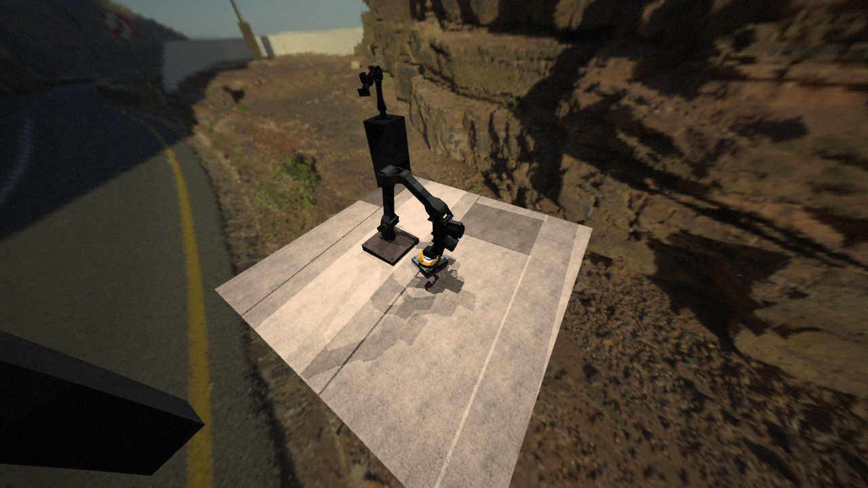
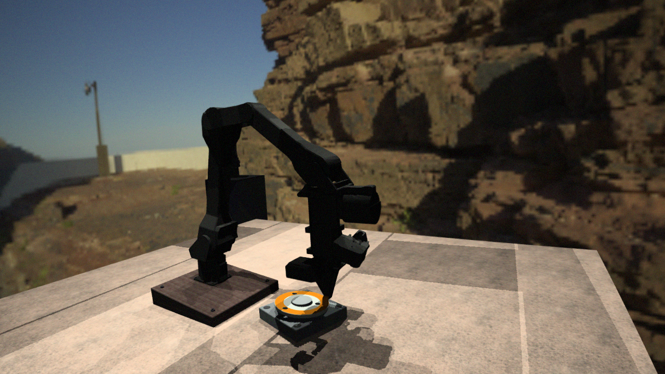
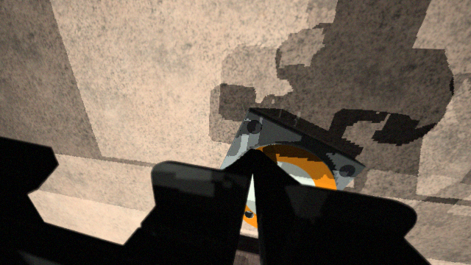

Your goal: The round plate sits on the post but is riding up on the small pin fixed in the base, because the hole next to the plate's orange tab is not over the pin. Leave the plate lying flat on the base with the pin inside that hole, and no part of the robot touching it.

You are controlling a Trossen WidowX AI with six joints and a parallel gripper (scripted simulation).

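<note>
My gripper tip is now 20 mm to the left of the round plate and 20 mm past it.
</note>
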